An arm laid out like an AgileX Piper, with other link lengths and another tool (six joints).
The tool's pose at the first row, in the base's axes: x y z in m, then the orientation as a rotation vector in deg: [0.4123, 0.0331, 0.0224, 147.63, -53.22, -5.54]
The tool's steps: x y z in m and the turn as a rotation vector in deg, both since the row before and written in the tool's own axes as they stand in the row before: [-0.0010, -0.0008, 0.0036, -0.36, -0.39, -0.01]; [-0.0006, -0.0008, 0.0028, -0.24, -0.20, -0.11]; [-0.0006, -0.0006, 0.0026, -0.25, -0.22, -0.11]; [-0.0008, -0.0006, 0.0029, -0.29, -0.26, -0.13]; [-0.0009, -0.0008, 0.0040, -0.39, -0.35, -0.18]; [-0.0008, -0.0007, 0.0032, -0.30, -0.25, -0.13]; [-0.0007, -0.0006, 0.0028, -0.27, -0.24, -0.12]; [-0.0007, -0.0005, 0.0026, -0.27, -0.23, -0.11]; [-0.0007, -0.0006, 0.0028, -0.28, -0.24, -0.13]
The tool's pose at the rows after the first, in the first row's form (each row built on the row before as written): [0.4113, 0.0330, 0.0187, 147.37, -53.25, -6.21]; [0.4107, 0.0330, 0.0158, 147.24, -53.11, -6.60]; [0.4100, 0.0329, 0.0131, 147.10, -52.98, -7.02]; [0.4091, 0.0328, 0.0102, 146.94, -52.83, -7.52]; [0.4080, 0.0325, 0.0062, 146.73, -52.62, -8.19]; [0.4070, 0.0324, 0.0030, 146.56, -52.46, -8.68]; [0.4061, 0.0323, 0.0002, 146.41, -52.32, -9.14]; [0.4052, 0.0322, -0.0024, 146.25, -52.18, -9.58]; [0.4043, 0.0321, -0.0052, 146.09, -52.02, -10.04]
